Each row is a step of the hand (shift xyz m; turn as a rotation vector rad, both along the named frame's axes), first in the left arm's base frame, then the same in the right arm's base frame.
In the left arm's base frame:
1: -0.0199 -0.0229 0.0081 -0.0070 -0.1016 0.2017
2: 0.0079 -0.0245 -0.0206 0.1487 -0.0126 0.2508
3: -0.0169 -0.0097 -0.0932 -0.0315 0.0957 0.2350
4: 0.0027 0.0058 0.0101 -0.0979 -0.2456 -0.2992
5: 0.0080 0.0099 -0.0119 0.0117 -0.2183 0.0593
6: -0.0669 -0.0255 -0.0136 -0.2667 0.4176 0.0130
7: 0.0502 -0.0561 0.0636 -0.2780 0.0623 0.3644
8: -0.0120 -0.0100 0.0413 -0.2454 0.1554 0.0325
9: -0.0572 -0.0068 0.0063 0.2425 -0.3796 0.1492
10: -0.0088 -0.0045 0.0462 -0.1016 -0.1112 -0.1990
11: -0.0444 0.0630 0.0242 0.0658 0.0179 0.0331
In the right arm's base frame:
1: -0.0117 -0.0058 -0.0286 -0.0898 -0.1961 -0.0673
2: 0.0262 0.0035 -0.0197 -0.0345 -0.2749 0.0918
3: 0.0458 0.0787 -0.0277 -0.1939 -0.1370 0.0948
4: -0.0059 -0.0072 0.0075 0.1874 0.1925 -0.2954
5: 0.0095 0.0095 0.0111 0.0473 -0.1350 -0.1756
6: -0.0325 0.0326 -0.0565 -0.3443 0.2718 0.2307
7: 0.0183 -0.0955 -0.0162 -0.4399 -0.1374 -0.0399
8: -0.0298 -0.0311 -0.0097 -0.2517 0.1476 0.0173
9: -0.0434 0.0192 -0.0332 0.2181 -0.3758 -0.1907
10: -0.0322 -0.0345 -0.0028 0.0803 0.1648 -0.1694
11: -0.0681 0.0252 0.0354 0.0227 -0.0506 0.0517

